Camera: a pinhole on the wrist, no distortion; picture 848 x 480 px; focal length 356.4 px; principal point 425.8 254.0 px. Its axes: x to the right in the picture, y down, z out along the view. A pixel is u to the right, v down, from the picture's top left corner.
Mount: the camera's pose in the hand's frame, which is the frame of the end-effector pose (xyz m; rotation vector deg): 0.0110 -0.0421 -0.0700 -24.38 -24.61 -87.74
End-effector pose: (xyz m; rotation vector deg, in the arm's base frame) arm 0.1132 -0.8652 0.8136 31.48 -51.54 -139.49
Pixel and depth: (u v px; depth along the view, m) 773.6 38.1 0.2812
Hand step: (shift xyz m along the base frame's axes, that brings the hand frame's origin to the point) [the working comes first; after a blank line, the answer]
In the camera's frame: 0.2744 -0.1703 0.2812

-0.0714 0.3300 0.1622
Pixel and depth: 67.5 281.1 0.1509
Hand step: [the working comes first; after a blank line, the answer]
In the camera's frame: -0.1517 0.0115 0.1509

0.0414 -0.1330 0.0950
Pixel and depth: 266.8 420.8 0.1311
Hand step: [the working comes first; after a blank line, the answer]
In the camera's frame: -0.0585 0.0614 0.1311

-0.0416 -0.0854 0.0458
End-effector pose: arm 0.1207 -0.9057 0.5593 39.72 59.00 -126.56
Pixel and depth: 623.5 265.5 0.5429
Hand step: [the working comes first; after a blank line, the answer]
In the camera's frame: 0.3012 0.0175 0.5429

-0.1421 -0.4396 0.3010
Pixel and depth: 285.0 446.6 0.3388
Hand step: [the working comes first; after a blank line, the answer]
In the camera's frame: -0.1338 0.1831 0.3388

0.0101 -0.3070 -0.1655
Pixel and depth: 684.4 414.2 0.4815
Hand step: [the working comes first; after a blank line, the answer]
In the camera's frame: 0.3494 0.2164 0.4815

-0.3243 -0.4385 0.1893
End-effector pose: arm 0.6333 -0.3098 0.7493 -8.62 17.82 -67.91
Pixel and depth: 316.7 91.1 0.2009
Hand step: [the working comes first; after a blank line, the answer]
In the camera's frame: -0.0615 -0.0918 0.2009

0.0963 0.1145 0.0470
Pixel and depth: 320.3 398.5 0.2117
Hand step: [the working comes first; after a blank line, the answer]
In the camera's frame: -0.0627 0.0858 0.2117

0.1650 -0.0483 0.0257
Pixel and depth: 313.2 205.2 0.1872
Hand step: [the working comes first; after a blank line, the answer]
In the camera's frame: -0.0591 -0.0256 0.1872

0.1073 0.0502 0.0293
